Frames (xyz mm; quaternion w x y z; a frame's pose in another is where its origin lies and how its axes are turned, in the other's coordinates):
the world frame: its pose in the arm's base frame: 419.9 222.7 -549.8 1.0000 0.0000 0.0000 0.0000
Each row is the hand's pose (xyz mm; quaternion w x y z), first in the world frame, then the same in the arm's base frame.
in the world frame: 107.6 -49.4 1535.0 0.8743 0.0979 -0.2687 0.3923
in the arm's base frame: 527.5 173.3 985.2 0.8743 0.0979 -0.2687 0.3923
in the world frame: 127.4 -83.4 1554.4 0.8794 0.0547 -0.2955 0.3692
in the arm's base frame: 547.3 139.3 1004.6 0.8794 0.0547 -0.2955 0.3692
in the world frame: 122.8 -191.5 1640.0 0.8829 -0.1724 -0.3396 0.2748
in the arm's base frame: 542.7 31.2 1090.2 0.8829 -0.1724 -0.3396 0.2748
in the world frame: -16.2 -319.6 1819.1 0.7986 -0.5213 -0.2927 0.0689
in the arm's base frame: 403.7 -96.9 1269.3 0.7986 -0.5213 -0.2927 0.0689
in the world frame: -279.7 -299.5 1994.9 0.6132 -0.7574 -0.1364 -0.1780
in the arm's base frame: 140.2 -76.8 1445.1 0.6132 -0.7574 -0.1364 -0.1780
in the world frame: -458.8 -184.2 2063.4 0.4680 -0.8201 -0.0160 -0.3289
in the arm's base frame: -38.9 38.5 1513.6 0.4680 -0.8201 -0.0160 -0.3289
